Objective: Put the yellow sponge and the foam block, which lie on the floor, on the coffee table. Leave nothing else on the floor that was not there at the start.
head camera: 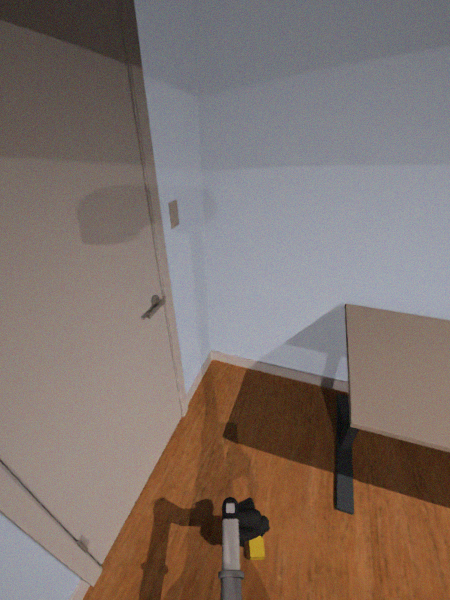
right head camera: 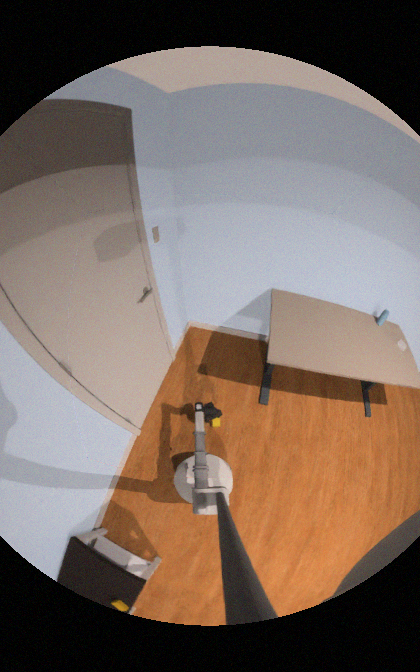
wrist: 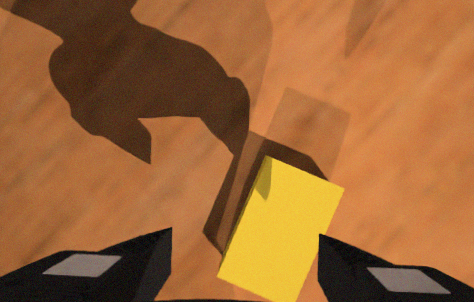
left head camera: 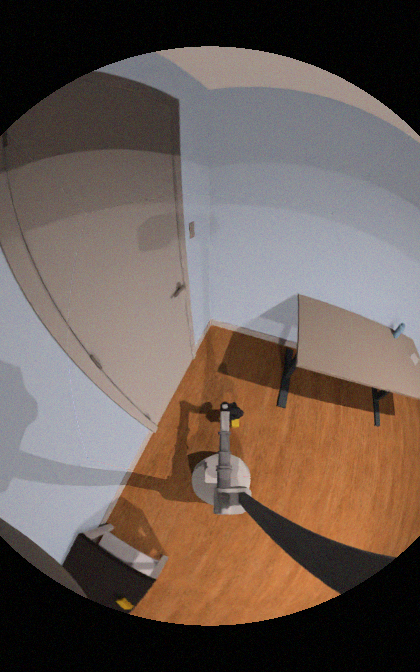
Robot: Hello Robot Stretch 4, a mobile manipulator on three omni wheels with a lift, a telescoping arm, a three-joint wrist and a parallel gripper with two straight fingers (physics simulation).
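Places are measured from the robot's base along level axes (x ahead, y left, z up), in centimetres.
Pixels of known places: gripper, fingertip midpoint: [wrist: 244, 253].
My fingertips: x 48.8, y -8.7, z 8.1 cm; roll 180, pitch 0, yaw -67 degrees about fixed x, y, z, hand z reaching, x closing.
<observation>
Behind a point stands the place of what it marks.
A yellow block [wrist: 285, 230] @(y -11.6, x 49.7, z 1.7 cm) [head camera: 257, 548] @(y -11.5, x 47.1, z 1.7 cm) [left head camera: 235, 423] [right head camera: 216, 422] lies askew on the wooden floor. I cannot tell whether it is the sponge or the foam block. My gripper [wrist: 244, 253] @(y -8.7, x 48.8, z 8.1 cm) [head camera: 254, 522] [left head camera: 234, 411] [right head camera: 212, 412] is wide open, pointing down over it. In the wrist view the block shows between the fingertips, nearer the right one, and is not gripped. Another yellow piece [left head camera: 124, 604] [right head camera: 119, 605] lies on a dark-topped piece of furniture [left head camera: 107, 570] [right head camera: 100, 570]. A beige-topped table [head camera: 400, 375] @(y -68.1, x 82.9, z 69.2 cm) [left head camera: 345, 345] [right head camera: 320, 335] stands at the right; which one is the coffee table is unclear.
A blue item [left head camera: 398, 330] [right head camera: 382, 317] and a small white item [left head camera: 415, 359] [right head camera: 402, 345] are on the beige table. Its dark leg [head camera: 344, 480] reaches toward the gripper's side. A door [head camera: 90, 325] @(y 43.2, x 75.6, z 101.1 cm) and walls bound the left and back.
</observation>
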